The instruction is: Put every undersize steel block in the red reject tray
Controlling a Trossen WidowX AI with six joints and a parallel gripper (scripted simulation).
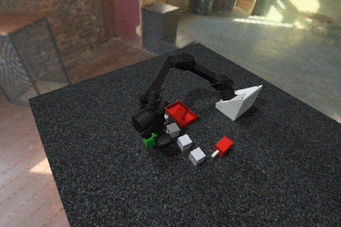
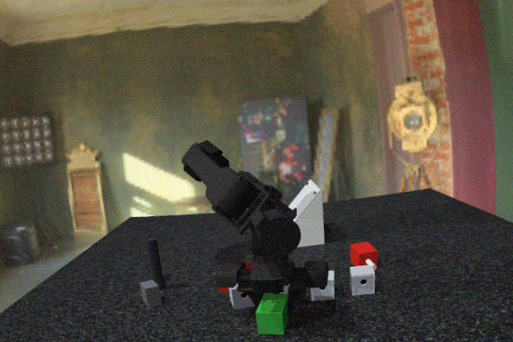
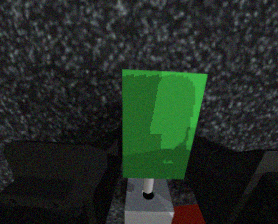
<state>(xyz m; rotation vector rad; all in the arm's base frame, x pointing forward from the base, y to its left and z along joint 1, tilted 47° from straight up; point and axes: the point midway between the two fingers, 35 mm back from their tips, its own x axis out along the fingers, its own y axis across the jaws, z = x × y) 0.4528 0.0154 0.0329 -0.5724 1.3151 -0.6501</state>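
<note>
My gripper tip is 2 cm below the green gauge and 1 cm past it. Also, from my gripper tip: red reject tray: 19 cm behind, 7 cm to the right; then red gauge: 20 cm to the left, 20 cm behind, 1 cm above.
</note>
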